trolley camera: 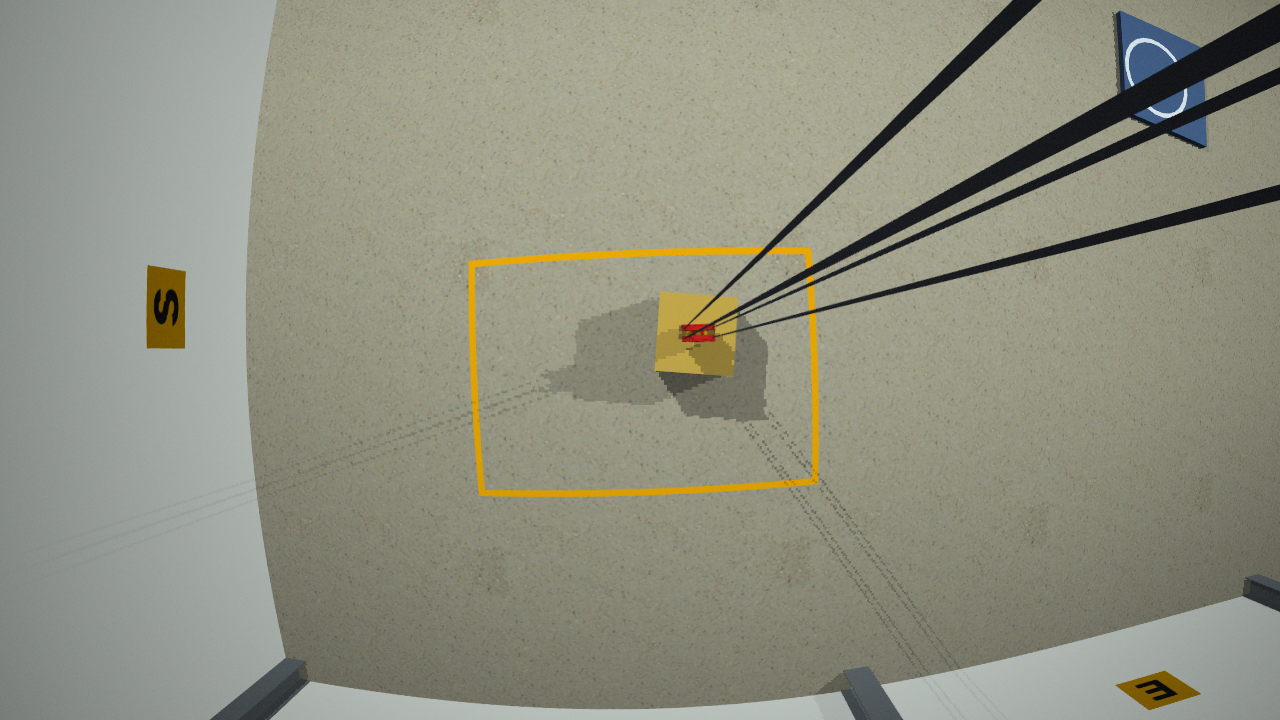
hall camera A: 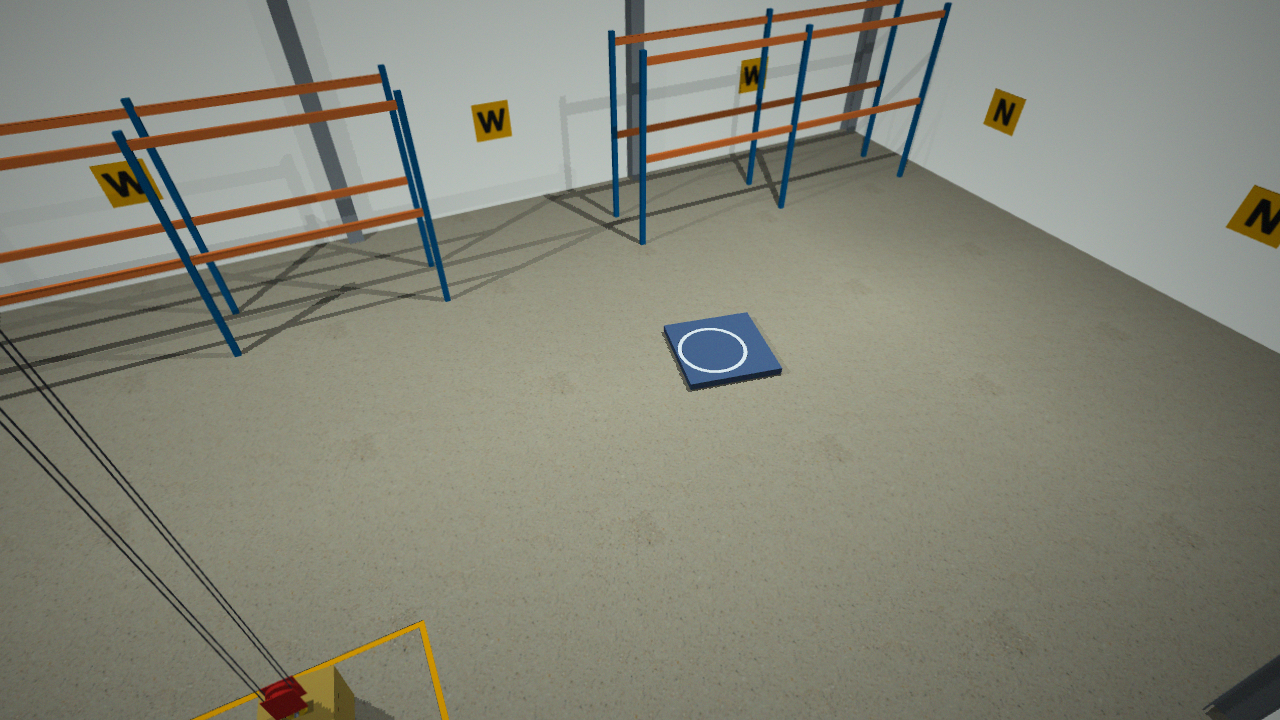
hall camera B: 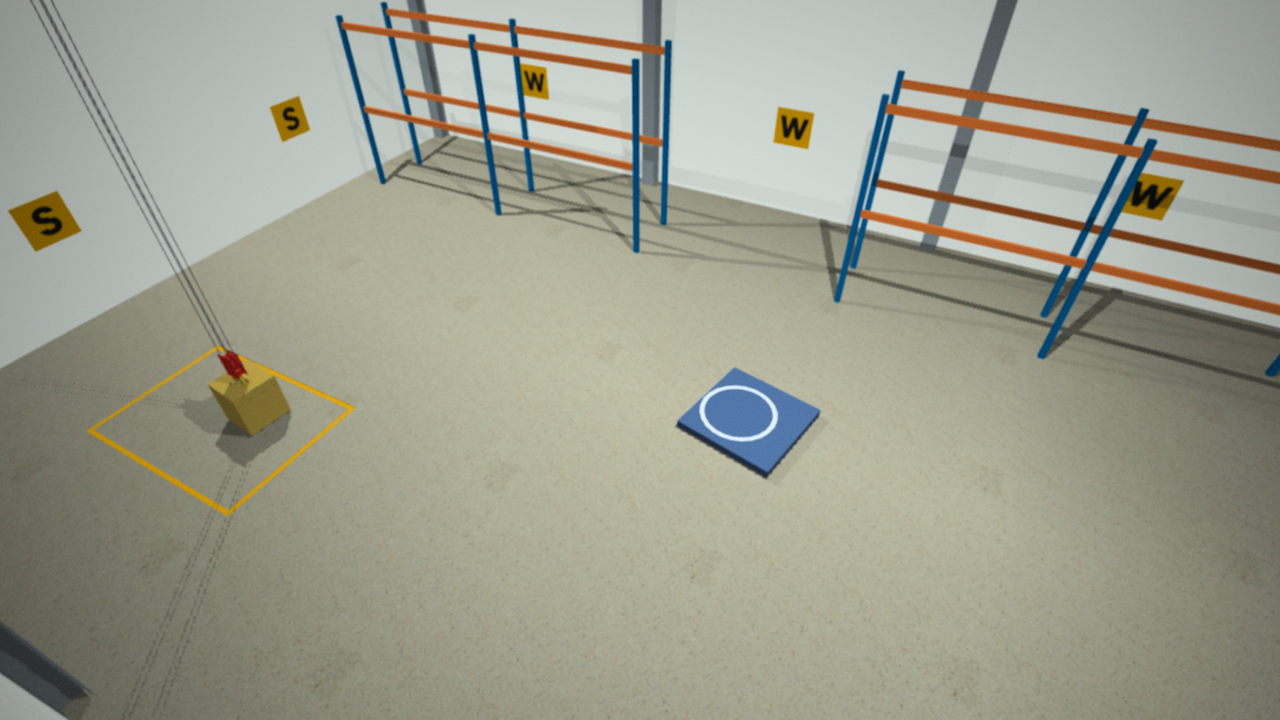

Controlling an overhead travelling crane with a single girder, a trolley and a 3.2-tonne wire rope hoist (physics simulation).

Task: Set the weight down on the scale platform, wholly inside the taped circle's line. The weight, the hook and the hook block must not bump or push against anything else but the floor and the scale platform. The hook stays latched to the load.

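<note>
The yellow box-shaped weight [hall camera A: 332,691] [hall camera B: 256,407] [trolley camera: 673,309] is inside the orange floor outline [hall camera A: 434,669] [hall camera B: 290,461] [trolley camera: 474,376], on or very close to the floor; any gap underneath cannot be told. My hook [hall camera B: 239,379] is latched to its top, under the red hook block [hall camera A: 283,696] [hall camera B: 231,363] [trolley camera: 697,333]. The four ropes look straight. Hall camera A cuts off the weight's lower part. The flat blue scale platform [hall camera A: 762,358] [hall camera B: 789,429] [trolley camera: 1192,131] lies well apart from the weight. It bears the white taped circle [hall camera A: 679,349] [hall camera B: 701,413] [trolley camera: 1143,39], partly behind ropes in the trolley view.
Two blue-and-orange racks stand along the W wall: one rack [hall camera A: 642,147] [hall camera B: 1064,313] towards the N side, the other rack [hall camera A: 177,243] [hall camera B: 636,156] towards the S side. The S wall sign [hall camera B: 44,221] [trolley camera: 166,306] and the E wall sign [trolley camera: 1157,689] also show.
</note>
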